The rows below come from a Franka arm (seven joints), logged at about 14 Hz.
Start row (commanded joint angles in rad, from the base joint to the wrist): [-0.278 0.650 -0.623 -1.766 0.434 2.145 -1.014]
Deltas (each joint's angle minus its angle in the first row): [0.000 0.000 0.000 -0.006 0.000 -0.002 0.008]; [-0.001 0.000 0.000 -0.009 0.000 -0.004 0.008]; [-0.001 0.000 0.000 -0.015 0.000 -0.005 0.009]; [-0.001 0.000 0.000 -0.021 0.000 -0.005 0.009]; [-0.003 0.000 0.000 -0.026 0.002 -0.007 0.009]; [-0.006 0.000 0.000 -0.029 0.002 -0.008 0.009]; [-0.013 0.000 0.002 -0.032 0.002 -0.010 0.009]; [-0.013 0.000 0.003 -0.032 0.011 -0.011 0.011]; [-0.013 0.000 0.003 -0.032 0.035 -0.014 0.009]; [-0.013 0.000 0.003 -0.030 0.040 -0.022 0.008]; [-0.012 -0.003 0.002 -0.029 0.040 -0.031 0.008]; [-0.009 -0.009 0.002 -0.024 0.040 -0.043 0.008]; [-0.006 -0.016 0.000 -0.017 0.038 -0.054 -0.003]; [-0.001 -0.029 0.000 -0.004 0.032 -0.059 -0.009]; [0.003 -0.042 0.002 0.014 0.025 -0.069 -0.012]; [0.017 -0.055 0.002 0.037 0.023 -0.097 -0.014]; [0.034 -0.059 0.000 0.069 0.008 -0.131 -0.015]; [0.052 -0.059 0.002 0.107 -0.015 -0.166 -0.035]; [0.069 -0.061 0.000 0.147 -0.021 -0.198 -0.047]
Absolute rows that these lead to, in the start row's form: [-0.278 0.650 -0.623 -1.772 0.434 2.143 -1.006]; [-0.279 0.650 -0.623 -1.775 0.434 2.141 -1.006]; [-0.279 0.650 -0.623 -1.781 0.434 2.140 -1.005]; [-0.279 0.650 -0.623 -1.787 0.434 2.140 -1.005]; [-0.281 0.650 -0.623 -1.792 0.436 2.138 -1.005]; [-0.284 0.650 -0.623 -1.795 0.436 2.137 -1.005]; [-0.291 0.650 -0.621 -1.798 0.436 2.135 -1.005]; [-0.291 0.650 -0.620 -1.798 0.445 2.134 -1.003]; [-0.291 0.650 -0.620 -1.798 0.469 2.131 -1.005]; [-0.291 0.650 -0.620 -1.796 0.474 2.123 -1.006]; [-0.290 0.647 -0.621 -1.795 0.474 2.114 -1.006]; [-0.287 0.641 -0.621 -1.790 0.474 2.102 -1.006]; [-0.284 0.634 -0.623 -1.783 0.472 2.091 -1.017]; [-0.279 0.621 -0.623 -1.770 0.466 2.086 -1.023]; [-0.275 0.608 -0.621 -1.752 0.459 2.076 -1.026]; [-0.261 0.595 -0.621 -1.729 0.457 2.048 -1.028]; [-0.244 0.591 -0.623 -1.697 0.442 2.014 -1.029]; [-0.226 0.591 -0.621 -1.659 0.419 1.979 -1.049]; [-0.209 0.589 -0.623 -1.619 0.413 1.947 -1.061]
